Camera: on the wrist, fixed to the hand. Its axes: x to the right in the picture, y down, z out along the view.
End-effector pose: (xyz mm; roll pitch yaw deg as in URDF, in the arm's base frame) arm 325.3 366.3 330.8 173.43 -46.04 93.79
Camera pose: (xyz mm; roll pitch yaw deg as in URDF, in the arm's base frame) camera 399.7 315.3 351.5 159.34 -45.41 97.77
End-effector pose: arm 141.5 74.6 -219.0 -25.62 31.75 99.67
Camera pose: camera 103.1 7.7 -270.0 -38.32 30.27 96.83
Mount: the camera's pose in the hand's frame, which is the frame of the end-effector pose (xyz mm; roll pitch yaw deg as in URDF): -23.8 76.6 -46.1 -11.23 -0.24 -2.84
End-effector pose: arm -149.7 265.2 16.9 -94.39 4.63 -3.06
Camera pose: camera -182.0 215.0 -53.8 -105.60 1.82 -2.60
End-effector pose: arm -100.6 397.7 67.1 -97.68 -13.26 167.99
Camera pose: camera -82.0 450.9 -6.3 -109.08 -16.04 168.63
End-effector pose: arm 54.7 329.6 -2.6 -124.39 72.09 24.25
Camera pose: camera 49.2 237.9 8.6 -130.69 69.80 29.48
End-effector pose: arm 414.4 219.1 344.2 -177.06 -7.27 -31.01
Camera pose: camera 349.0 166.4 383.0 171.34 -7.17 -28.14
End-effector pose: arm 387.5 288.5 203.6 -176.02 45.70 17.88
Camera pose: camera 423.8 216.6 249.0 175.66 45.67 21.96
